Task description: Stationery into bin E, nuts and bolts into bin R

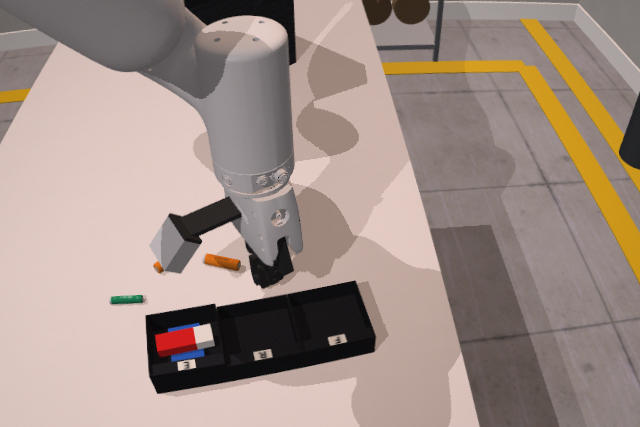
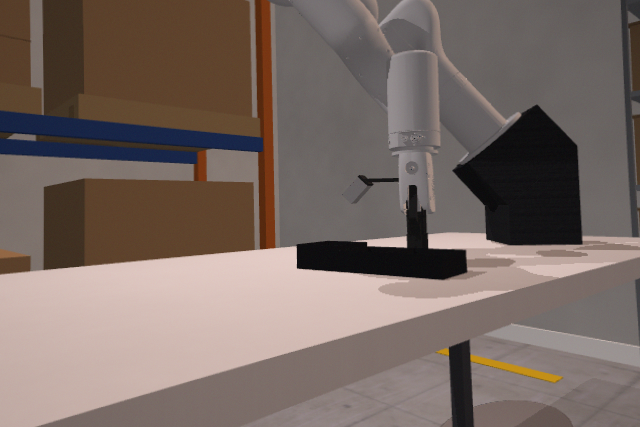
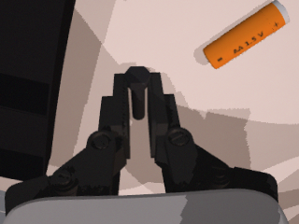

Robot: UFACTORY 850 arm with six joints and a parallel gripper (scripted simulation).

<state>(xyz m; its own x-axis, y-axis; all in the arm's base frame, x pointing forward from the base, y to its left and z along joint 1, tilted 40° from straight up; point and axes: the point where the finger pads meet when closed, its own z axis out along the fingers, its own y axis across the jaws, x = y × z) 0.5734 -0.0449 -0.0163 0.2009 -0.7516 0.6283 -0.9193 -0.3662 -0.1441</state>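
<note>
The black three-compartment tray is 8 cm ahead of my hand, 4 cm to the right of it and 1 cm below it. From my hand the other things lie so: eraser (6 cm ahead, 11 cm to the right, 1 cm below); black bolt (1 cm to the right, 2 cm below); orange marker (5 cm behind, 5 cm to the right, 3 cm below).
</note>
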